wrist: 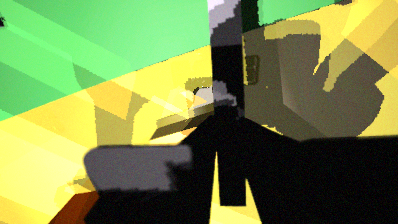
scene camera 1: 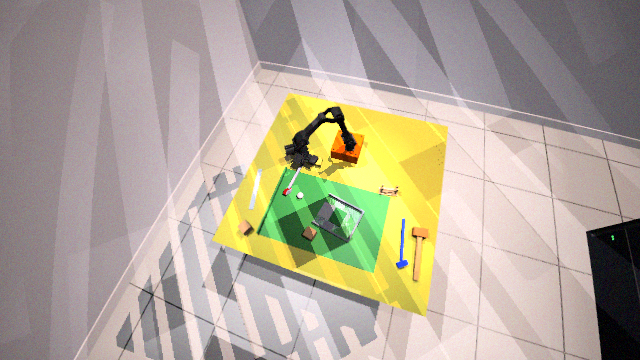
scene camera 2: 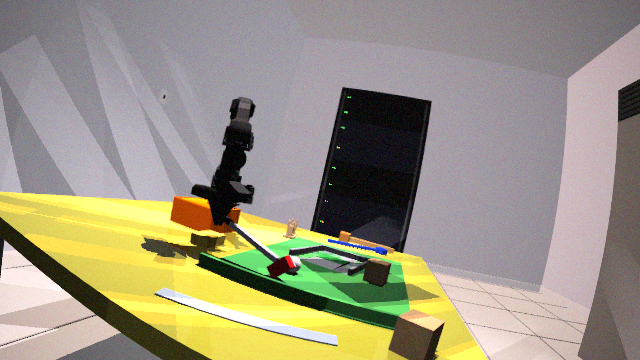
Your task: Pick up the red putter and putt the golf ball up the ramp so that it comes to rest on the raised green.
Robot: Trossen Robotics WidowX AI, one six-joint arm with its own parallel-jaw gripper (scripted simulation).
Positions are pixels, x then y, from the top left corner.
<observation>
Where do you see a flat strip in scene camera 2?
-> At 249, 320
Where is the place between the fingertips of my gripper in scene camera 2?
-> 217, 225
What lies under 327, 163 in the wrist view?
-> My gripper.
</observation>
